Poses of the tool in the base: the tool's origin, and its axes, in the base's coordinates. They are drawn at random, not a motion.
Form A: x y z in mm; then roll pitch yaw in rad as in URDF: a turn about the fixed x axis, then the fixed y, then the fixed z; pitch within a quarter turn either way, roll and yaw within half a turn.
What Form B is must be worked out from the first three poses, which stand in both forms.
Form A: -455 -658 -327 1.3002 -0.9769 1.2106
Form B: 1.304 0.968 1.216 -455 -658 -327
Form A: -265 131 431 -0.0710 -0.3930 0.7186
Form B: 0.212 -0.341 0.741 -265 131 431
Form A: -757 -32 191 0.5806 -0.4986 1.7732
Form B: 0.366 0.666 1.797 -757 -32 191
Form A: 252 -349 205 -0.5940 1.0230 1.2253
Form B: -1.103 -0.291 1.386 252 -349 205
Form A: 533 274 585 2.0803 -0.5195 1.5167
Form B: -2.711 1.086 -1.470 533 274 585
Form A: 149 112 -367 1.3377 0.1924 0.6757
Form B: 1.270 0.698 -0.001 149 112 -367
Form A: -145 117 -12 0.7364 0.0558 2.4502
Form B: -0.634 0.408 2.564 -145 117 -12
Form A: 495 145 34 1.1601 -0.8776 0.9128
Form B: 1.263 0.568 1.089 495 145 34
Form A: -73 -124 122 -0.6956 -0.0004 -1.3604
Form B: -0.173 0.677 -1.299 -73 -124 122
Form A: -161 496 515 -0.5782 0.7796 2.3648
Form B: -0.038 -0.932 2.589 -161 496 515
